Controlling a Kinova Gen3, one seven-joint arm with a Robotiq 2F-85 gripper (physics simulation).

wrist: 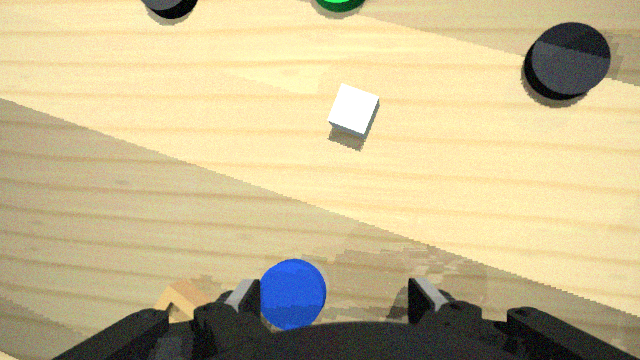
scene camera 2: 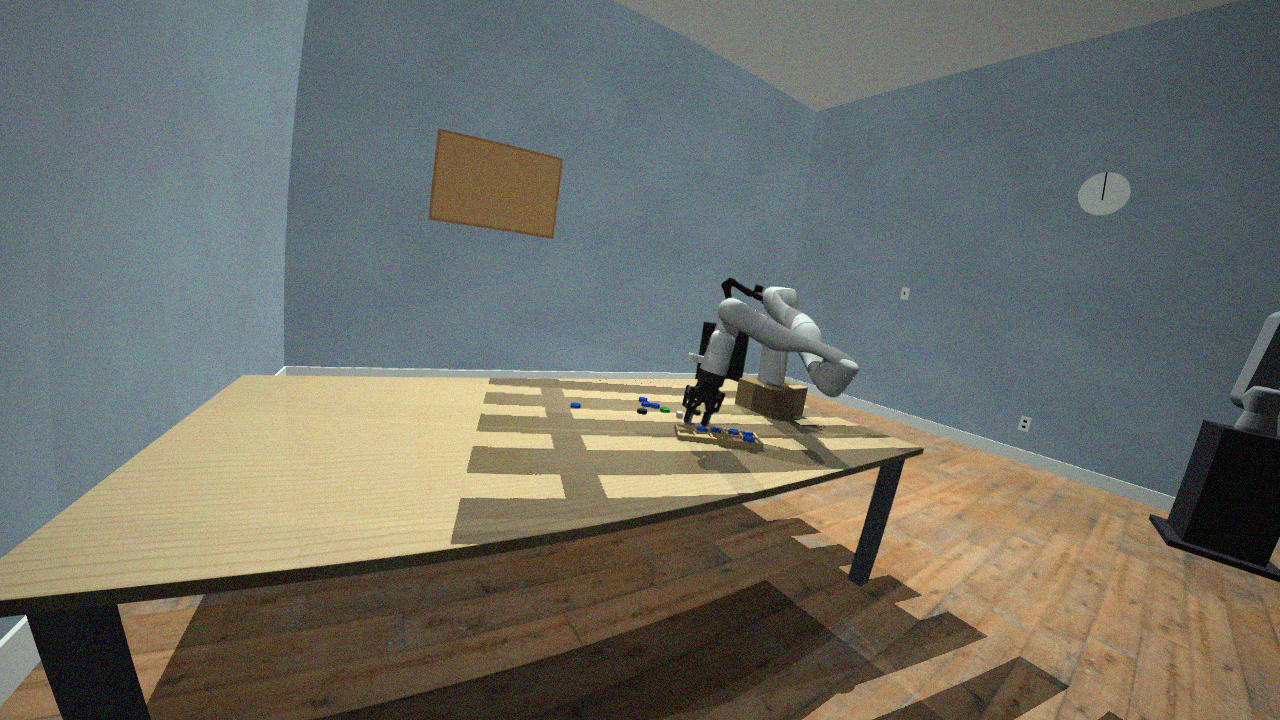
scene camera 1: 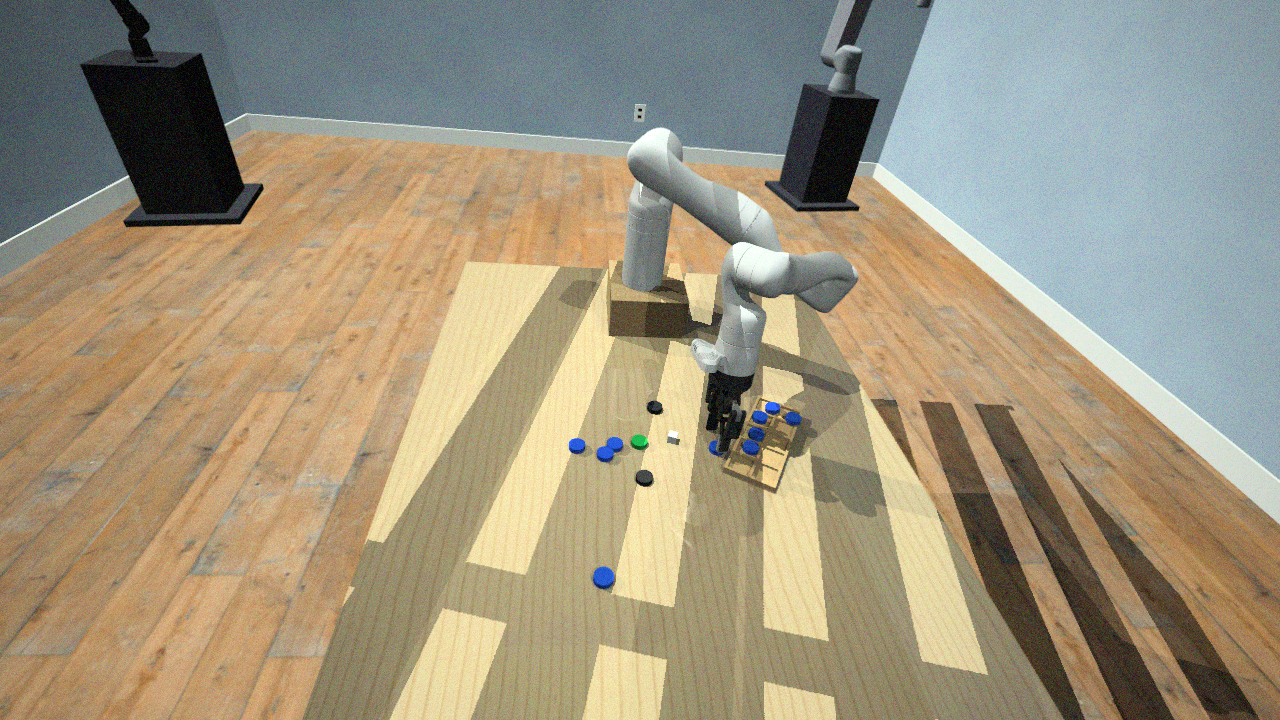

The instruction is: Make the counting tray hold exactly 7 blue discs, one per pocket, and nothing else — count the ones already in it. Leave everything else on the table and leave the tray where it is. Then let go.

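Note:
The wooden counting tray (scene camera 1: 750, 480) (scene camera 2: 689, 437) (wrist: 186, 296) holds several blue discs in its back and middle pockets; its front pockets look empty. My gripper (scene camera 1: 727, 438) (scene camera 2: 697, 421) (wrist: 334, 301) is low at the tray's left side in scene camera 1, partly closed but still open. A blue disc (scene camera 1: 715, 447) (wrist: 292, 295) lies on the table between the fingers, against or very near the left finger in the wrist view, with a gap to the right finger. Three loose blue discs (scene camera 1: 576, 445) (scene camera 1: 614, 443) (scene camera 1: 605, 454) lie farther left, and another blue disc (scene camera 1: 603, 577) (scene camera 2: 575, 405) lies far forward.
A white cube (scene camera 1: 673, 437) (wrist: 354, 110) lies left of the gripper in scene camera 1, with a green disc (scene camera 1: 639, 441) (scene camera 2: 664, 409) (wrist: 340, 4) beyond it. One black disc (scene camera 1: 655, 407) (wrist: 570, 60) lies behind them, another black disc (scene camera 1: 644, 478) (wrist: 170, 5) in front.

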